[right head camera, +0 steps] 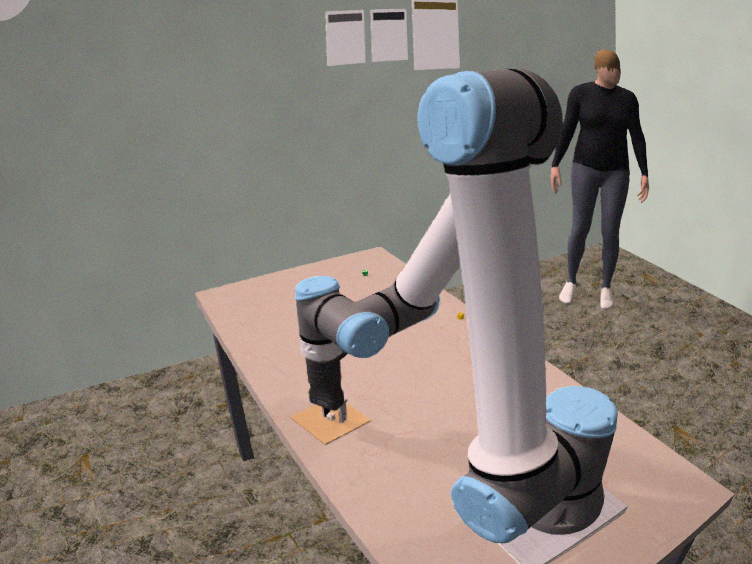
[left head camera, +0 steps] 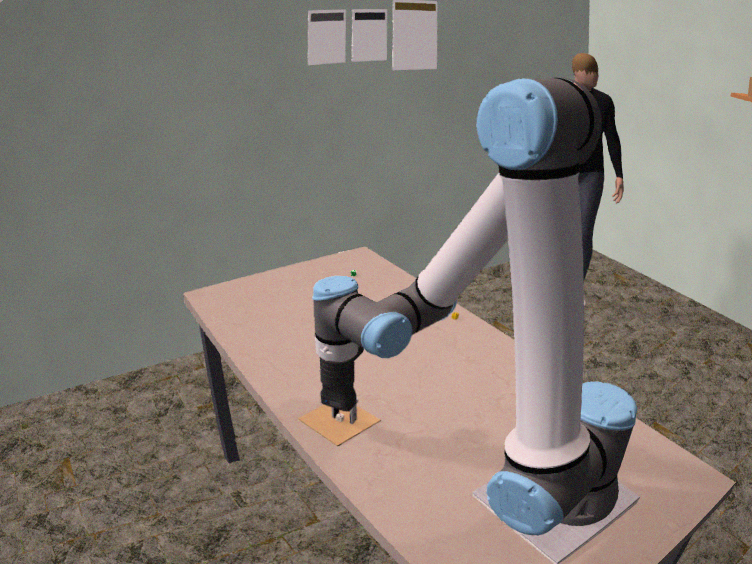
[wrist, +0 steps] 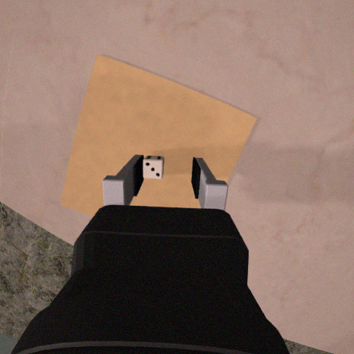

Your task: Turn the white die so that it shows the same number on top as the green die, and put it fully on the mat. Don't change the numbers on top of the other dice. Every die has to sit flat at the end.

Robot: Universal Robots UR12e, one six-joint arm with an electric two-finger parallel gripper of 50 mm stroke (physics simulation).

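Places are measured from the arm's base along level axes (x ahead, y left, z up), in centimetres.
Pixels of known places: gripper, between the fingertips: (right head camera: 334,417) (left head camera: 344,418).
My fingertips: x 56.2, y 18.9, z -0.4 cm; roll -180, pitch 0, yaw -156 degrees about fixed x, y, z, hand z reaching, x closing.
Observation:
For each thing: its top centre in the pictures, then the offset to it from my fingertips. Level surfaces: height alone.
- white die, centre of its top: (left head camera: 340,414) (right head camera: 330,414) dy +0.4, dx +1.1, dz +0.7 cm
- orange mat, centre of its top: (left head camera: 339,419) (right head camera: 330,418) dy +0.5, dx +1.5, dz -0.9 cm
- green die, centre of its top: (left head camera: 353,270) (right head camera: 365,270) dy -52.6, dx +63.2, dz +0.3 cm
- yellow die, centre of its top: (right head camera: 460,313) (left head camera: 455,313) dy -57.5, dx +19.5, dz +0.3 cm
- table, height of its surface: dz -1.3 cm
The white die (left head camera: 339,417) (right head camera: 330,416) (wrist: 153,168) lies on the orange mat (left head camera: 337,437) (right head camera: 325,436) (wrist: 115,100) and shows three pips on top in the wrist view. My gripper (left head camera: 344,415) (right head camera: 334,414) (wrist: 167,168) is open and points down low over the mat. The die stands between its fingers, right beside the left finger in the wrist view, with a wide gap to the right finger. The green die (left head camera: 353,273) (right head camera: 365,272) lies near the far end of the table; its top number is too small to read.
A yellow die (left head camera: 454,315) (right head camera: 460,315) lies near the table's right edge, beyond the arm's wrist. The table (left head camera: 425,388) (right head camera: 413,388) carries the robot's base on a grey plate (left head camera: 555,549) (right head camera: 534,552). A person (left head camera: 607,133) (right head camera: 601,133) stands behind the table.

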